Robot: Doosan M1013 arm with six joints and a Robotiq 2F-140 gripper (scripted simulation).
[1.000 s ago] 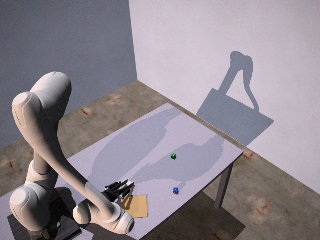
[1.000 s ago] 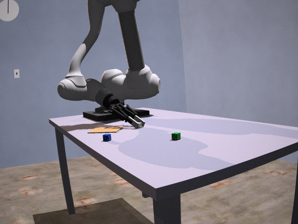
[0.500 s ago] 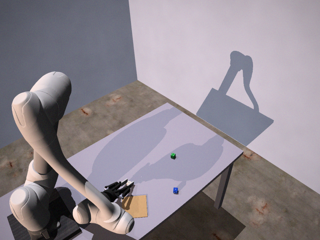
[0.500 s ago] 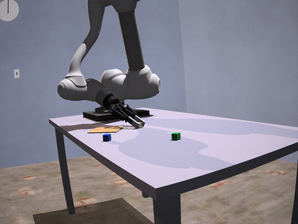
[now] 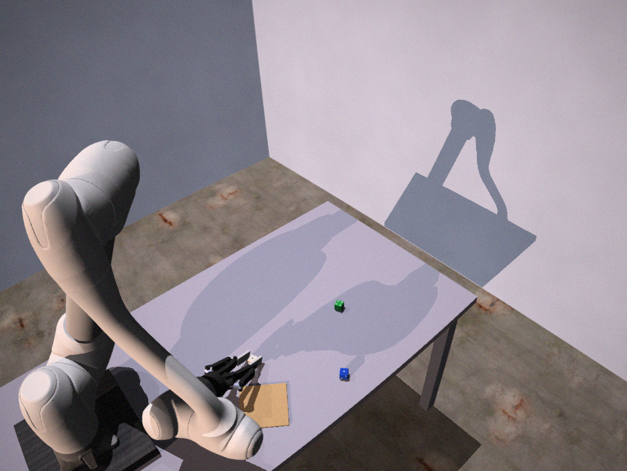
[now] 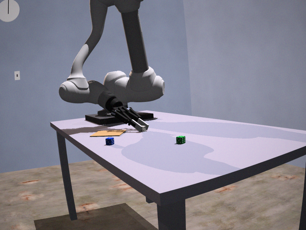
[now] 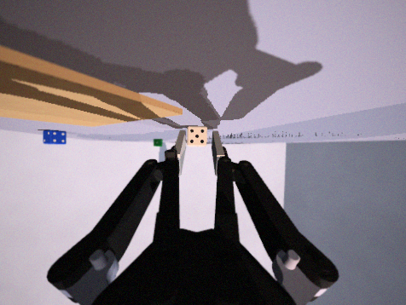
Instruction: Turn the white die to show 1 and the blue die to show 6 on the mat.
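My gripper is now 2 cm short of the white die and 2 cm above it. Round my hand: green die: 36 cm ahead, 2 cm to the right, 2 cm below; tan mat: 14 cm to the right, 6 cm behind, 3 cm below; blue die: 22 cm to the right, 18 cm ahead, 2 cm below.
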